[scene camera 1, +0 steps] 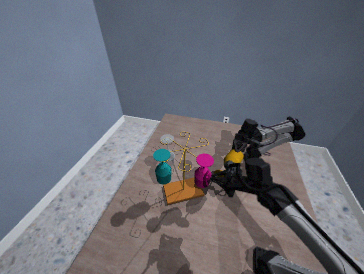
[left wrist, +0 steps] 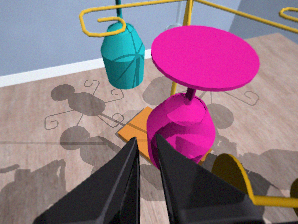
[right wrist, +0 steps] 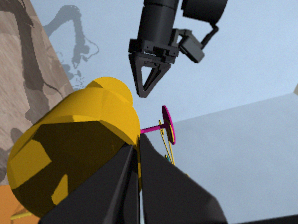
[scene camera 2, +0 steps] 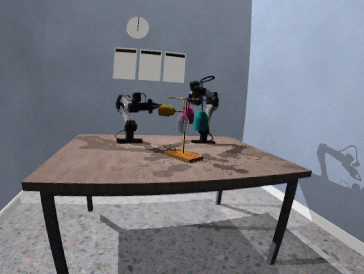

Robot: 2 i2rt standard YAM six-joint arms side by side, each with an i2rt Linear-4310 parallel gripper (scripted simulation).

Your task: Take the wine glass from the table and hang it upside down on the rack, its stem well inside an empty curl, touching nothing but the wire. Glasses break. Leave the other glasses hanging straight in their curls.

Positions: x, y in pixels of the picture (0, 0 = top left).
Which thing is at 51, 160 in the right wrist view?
A yellow wine glass.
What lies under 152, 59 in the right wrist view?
My left gripper.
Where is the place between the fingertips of my left gripper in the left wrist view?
At 147, 142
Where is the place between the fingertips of my right gripper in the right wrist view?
138, 141
